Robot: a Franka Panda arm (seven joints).
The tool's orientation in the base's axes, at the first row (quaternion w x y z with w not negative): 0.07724 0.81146 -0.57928 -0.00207
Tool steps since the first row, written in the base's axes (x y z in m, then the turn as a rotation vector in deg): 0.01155 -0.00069 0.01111 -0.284 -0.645 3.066; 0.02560 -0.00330 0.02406 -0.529 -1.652 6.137; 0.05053 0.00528 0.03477 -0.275 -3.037 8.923; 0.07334 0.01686 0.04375 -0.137 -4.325 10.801; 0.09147 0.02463 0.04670 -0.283 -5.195 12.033; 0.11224 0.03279 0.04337 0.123 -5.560 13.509; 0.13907 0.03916 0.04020 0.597 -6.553 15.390; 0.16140 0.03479 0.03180 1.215 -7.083 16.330; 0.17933 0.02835 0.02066 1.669 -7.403 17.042; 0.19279 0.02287 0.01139 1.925 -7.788 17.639
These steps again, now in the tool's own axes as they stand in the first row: 0.00540 -0.00922 -0.01196 0.777 0.863 -2.924; 0.01359 -0.01994 -0.02574 1.908 1.805 -5.811; 0.01465 -0.04472 -0.03970 3.534 2.361 -8.418; 0.01203 -0.06868 -0.05211 4.953 2.879 -10.128; 0.01094 -0.08780 -0.05766 5.829 3.450 -11.224; 0.00981 -0.11034 -0.05730 6.433 3.372 -12.675; 0.01237 -0.13797 -0.05745 7.685 3.482 -14.456; 0.02310 -0.15865 -0.05068 8.467 3.189 -15.377; 0.03409 -0.17488 -0.04055 8.979 2.955 -16.083; 0.04287 -0.18698 -0.03197 9.476 2.913 -16.650
